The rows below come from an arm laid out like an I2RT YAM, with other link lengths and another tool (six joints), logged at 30 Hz.
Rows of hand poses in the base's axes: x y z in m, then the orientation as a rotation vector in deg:
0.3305, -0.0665, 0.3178, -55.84, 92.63, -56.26
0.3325, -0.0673, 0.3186, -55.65, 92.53, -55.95
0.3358, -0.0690, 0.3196, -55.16, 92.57, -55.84
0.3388, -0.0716, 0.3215, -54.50, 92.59, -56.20
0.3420, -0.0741, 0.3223, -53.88, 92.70, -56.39
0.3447, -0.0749, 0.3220, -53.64, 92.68, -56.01
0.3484, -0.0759, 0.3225, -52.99, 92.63, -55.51
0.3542, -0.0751, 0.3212, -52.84, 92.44, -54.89
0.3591, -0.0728, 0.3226, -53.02, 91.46, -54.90
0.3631, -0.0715, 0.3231, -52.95, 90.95, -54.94
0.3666, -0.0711, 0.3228, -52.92, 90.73, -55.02
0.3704, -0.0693, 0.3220, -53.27, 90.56, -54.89
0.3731, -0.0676, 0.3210, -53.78, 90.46, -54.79
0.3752, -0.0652, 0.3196, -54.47, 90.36, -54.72
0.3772, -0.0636, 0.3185, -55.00, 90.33, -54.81
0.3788, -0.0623, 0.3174, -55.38, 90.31, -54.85
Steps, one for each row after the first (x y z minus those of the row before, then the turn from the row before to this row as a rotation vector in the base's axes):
0.0020, -0.0008, 0.0008, 0.30, -0.14, 0.14
0.0033, -0.0017, 0.0010, 0.34, -0.22, -0.17
0.0030, -0.0026, 0.0019, 0.11, -0.38, -0.48
0.0032, -0.0025, 0.0008, 0.21, -0.27, -0.42
0.0027, -0.0008, -0.0003, 0.38, -0.10, 0.11
0.0037, -0.0010, 0.0005, 0.67, -0.33, 0.01
0.0058, 0.0008, -0.0013, 0.47, -0.16, 0.37
0.0049, 0.0023, 0.0014, -0.23, -0.65, 0.58
0.0040, 0.0013, 0.0005, -0.06, -0.43, 0.22
0.0035, 0.0004, -0.0003, -0.07, -0.19, 0.06
0.0038, 0.0018, -0.0008, -0.13, 0.07, 0.31
0.0027, 0.0017, -0.0010, -0.22, 0.21, 0.32
0.0021, 0.0024, -0.0014, -0.34, 0.30, 0.38
0.0020, 0.0016, -0.0011, -0.35, 0.25, 0.19
0.0016, 0.0013, -0.0011, -0.24, 0.18, 0.15

